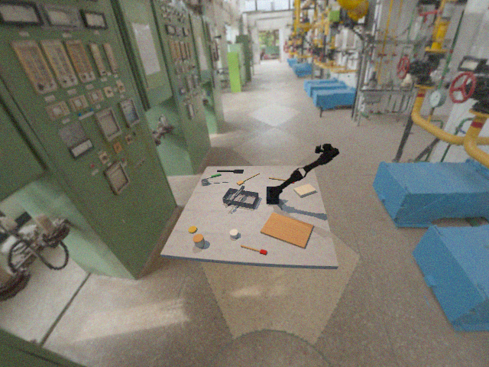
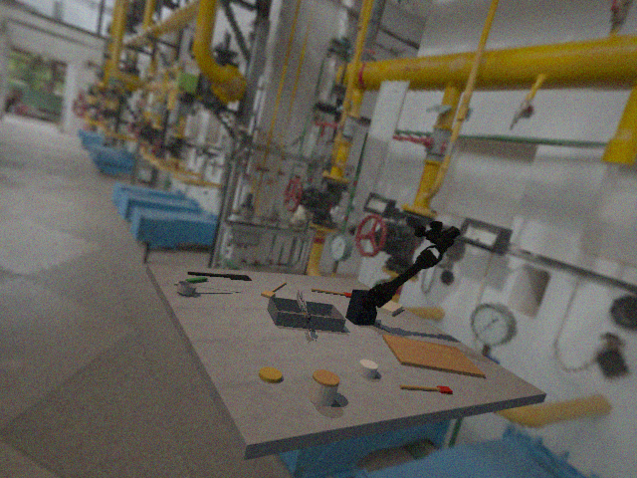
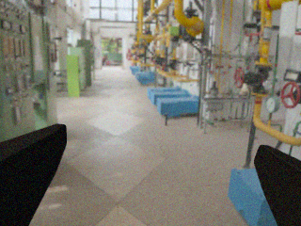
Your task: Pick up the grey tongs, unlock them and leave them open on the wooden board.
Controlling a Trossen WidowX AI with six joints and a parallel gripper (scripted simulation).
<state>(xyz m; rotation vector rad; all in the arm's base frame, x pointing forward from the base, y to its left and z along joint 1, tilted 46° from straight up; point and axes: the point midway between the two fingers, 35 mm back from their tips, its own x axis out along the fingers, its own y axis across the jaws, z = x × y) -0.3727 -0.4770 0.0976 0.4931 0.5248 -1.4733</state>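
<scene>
The roasting tin is 74 cm ahead of my gripper tip, 33 cm to the left of it and 42 cm below it. Also, from my gripper tip: wooden board: 26 cm ahead, 62 cm to the left, 44 cm below; then cream block: 15 cm ahead, 10 cm to the left, 44 cm below; then yellow lock piece: 79 cm ahead, 42 cm to the left, 38 cm below.
</scene>
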